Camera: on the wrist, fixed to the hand. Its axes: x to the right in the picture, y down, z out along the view.
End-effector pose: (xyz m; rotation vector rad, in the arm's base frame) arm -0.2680 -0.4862 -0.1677 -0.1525 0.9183 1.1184
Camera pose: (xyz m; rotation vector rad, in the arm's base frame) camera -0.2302 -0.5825 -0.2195 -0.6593 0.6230 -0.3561
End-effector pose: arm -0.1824 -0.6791 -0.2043 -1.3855 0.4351 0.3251
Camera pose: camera -0.1693 -0.7557 -0.1186 -1.2642 -0.6036 -0.9709
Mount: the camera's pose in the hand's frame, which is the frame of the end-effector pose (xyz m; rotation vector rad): -0.0270 -0.0930 -0.0634 0.1101 0.0586 -1.5285
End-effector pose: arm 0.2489 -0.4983 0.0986 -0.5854 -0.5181 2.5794
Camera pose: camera 0.3322 -0.4180 0.0950 -0.0780 -0.4878 1.1130
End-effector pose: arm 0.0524 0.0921 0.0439 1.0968 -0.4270 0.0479
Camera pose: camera 0.0702 0.1087 -0.0693 1.2841 0.5481 -1.2433
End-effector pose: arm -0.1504 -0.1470 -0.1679 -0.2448 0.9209 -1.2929
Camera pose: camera -0.2609 -0.1306 -0.1375 -0.9323 0.6253 -2.7313
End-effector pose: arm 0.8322 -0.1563 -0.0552 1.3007 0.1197 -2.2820
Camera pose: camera 0.8494 -0.0452 -0.0827 -0.8736 -0.8198 1.9254
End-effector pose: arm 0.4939 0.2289 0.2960 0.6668 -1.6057 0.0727
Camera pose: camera 0.5926 0.1889 0.2506 1.7726 -0.6962 -0.9228
